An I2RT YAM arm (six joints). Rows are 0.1 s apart.
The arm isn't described. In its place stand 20 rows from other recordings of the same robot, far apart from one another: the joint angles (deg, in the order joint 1, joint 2, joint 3, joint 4, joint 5, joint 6), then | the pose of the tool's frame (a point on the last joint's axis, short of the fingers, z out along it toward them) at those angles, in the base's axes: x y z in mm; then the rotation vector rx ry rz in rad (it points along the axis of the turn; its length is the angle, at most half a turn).
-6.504 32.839 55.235 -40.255 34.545 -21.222 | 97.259 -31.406 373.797 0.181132 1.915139 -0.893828
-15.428 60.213 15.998 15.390 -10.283 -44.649 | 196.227 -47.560 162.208 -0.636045 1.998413 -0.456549
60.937 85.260 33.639 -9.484 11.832 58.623 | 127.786 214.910 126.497 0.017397 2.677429 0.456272
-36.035 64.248 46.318 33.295 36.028 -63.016 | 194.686 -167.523 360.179 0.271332 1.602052 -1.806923
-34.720 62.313 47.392 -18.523 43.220 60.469 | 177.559 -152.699 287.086 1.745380 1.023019 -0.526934
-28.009 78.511 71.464 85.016 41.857 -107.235 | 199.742 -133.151 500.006 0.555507 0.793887 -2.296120
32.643 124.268 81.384 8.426 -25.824 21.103 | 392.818 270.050 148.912 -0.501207 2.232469 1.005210
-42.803 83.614 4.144 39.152 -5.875 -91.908 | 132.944 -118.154 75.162 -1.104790 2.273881 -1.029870
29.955 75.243 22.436 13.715 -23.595 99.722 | 193.380 127.892 142.663 1.351460 2.417566 1.432139
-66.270 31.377 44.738 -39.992 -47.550 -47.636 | 67.001 -87.142 322.009 -0.196208 1.900384 -0.510941
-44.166 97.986 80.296 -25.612 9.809 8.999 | 273.886 -274.481 282.846 1.137304 2.076992 -0.502164
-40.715 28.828 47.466 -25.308 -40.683 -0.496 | 92.453 -48.947 364.219 0.053607 1.658396 0.053328
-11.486 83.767 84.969 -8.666 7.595 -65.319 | 335.571 -72.988 426.870 -0.731716 1.676191 -1.090257
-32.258 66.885 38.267 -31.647 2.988 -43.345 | 180.404 -116.056 196.504 -0.243970 2.708639 -0.498554
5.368 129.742 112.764 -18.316 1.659 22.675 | 527.840 48.563 239.028 0.346827 2.169526 0.244505
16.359 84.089 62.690 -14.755 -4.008 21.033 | 317.127 95.683 277.963 0.051452 2.234613 0.437872
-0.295 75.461 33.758 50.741 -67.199 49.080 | 263.430 31.463 264.645 -0.390963 1.665527 1.470086
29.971 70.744 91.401 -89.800 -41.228 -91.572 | 141.521 108.696 411.132 -2.190128 1.033782 0.552936
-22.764 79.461 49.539 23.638 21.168 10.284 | 290.595 -135.881 291.106 0.743811 1.523169 -0.473341
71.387 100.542 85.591 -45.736 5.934 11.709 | 122.875 353.311 272.406 -1.296551 2.333046 0.359421
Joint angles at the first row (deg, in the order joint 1, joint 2, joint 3, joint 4, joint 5, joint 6):
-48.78 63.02 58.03 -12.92 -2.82 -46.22
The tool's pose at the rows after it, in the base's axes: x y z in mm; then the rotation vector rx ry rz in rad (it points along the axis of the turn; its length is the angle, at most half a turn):
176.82 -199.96 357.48 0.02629 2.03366 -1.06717
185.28 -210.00 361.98 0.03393 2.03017 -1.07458
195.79 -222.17 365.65 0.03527 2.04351 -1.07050
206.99 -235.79 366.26 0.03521 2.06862 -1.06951
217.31 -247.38 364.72 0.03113 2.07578 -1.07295
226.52 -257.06 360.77 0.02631 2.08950 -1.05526
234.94 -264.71 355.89 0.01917 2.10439 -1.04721
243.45 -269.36 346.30 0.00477 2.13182 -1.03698
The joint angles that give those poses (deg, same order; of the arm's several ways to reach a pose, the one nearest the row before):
-48.78 66.07 60.53 -12.21 -1.99 -45.85
-48.78 69.07 63.24 -11.64 -1.58 -45.70
-48.78 72.83 66.84 -12.18 -1.41 -45.78
-48.83 76.90 70.43 -12.90 -0.93 -46.22
-48.78 80.27 72.85 -12.24 -0.70 -46.56
-48.73 83.24 74.85 -12.21 -1.12 -46.51
-48.52 85.74 76.33 -12.01 -1.06 -46.75
-47.95 87.86 76.73 -11.75 -0.62 -47.28

